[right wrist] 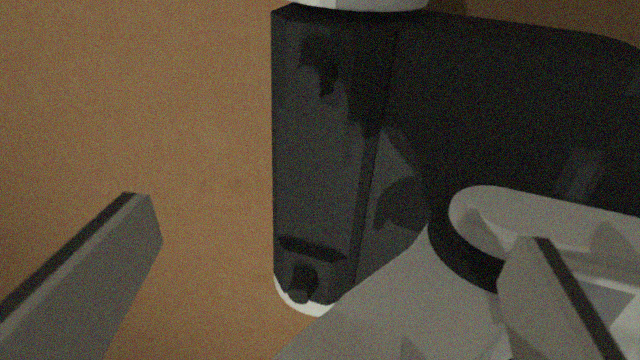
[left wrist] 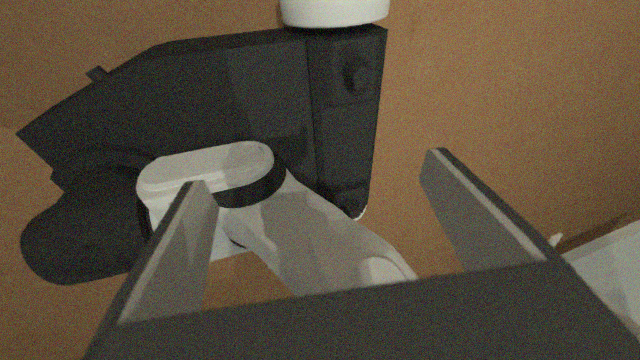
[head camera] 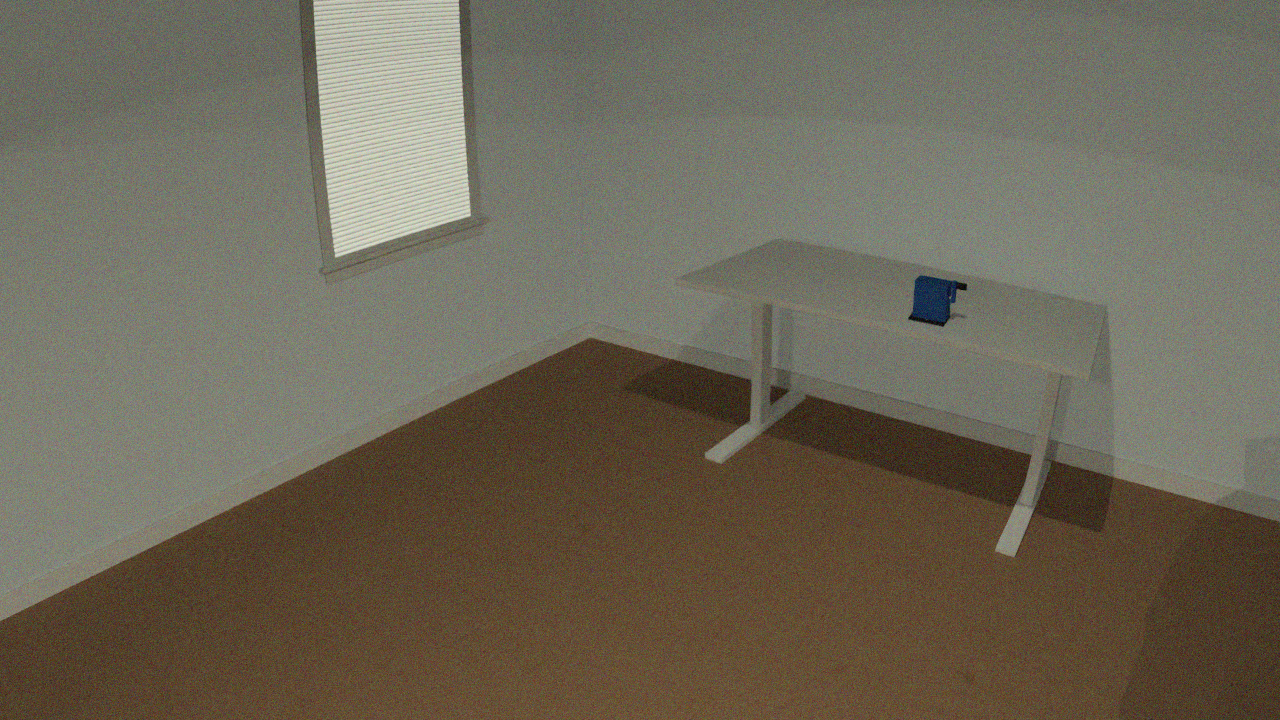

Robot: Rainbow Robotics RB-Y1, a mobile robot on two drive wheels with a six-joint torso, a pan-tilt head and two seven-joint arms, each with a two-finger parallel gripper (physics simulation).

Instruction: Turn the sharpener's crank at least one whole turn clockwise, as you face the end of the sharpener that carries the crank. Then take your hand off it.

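Places are measured from the robot's base along level axes (x ahead, y left, z up), in centimetres.
Pixels of known places: left gripper, fingertip midpoint: (left wrist: 318, 179); right gripper, fingertip midpoint: (right wrist: 325, 238).
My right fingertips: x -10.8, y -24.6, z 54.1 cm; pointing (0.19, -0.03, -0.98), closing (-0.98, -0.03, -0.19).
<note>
Behind a point stands the place of what it marks.
The blue sharpener (head camera: 930, 300) @[x 122.1, y -182.4, z 79.3 cm] stands upright on the table, right of the table's middle and near its front edge, in the head view. Its crank (head camera: 954, 291) @[x 116.4, y -188.0, z 83.0 cm] is on its right side, with a black handle pointing right at the top. My left gripper (left wrist: 318, 179) @[x -15.2, y 24.2, z 53.7 cm] is open, with bare fingers wide apart, above the robot's own base. My right gripper (right wrist: 325, 238) @[x -10.8, y -24.6, z 54.1 cm] is open and empty too, beside the base. Both grippers are far from the sharpener, and neither shows in the head view.
The pale table (head camera: 832, 277) @[x 175.4, y -188.1, z 72.1 cm] stands by the back wall on two T-shaped legs. A window (head camera: 393, 125) @[x 300.8, y -59.3, z 136.0 cm] with blinds is in the left wall. Brown floor (head camera: 537, 537) @[x 182.9, y -67.7, z 0.1 cm] lies before the table. The robot's dark base (left wrist: 200, 95) @[x -27.1, y 16.2, z 17.0 cm] (right wrist: 320, 150) @[x -0.3, y -6.2, z 19.1 cm] shows in both wrist views.
</note>
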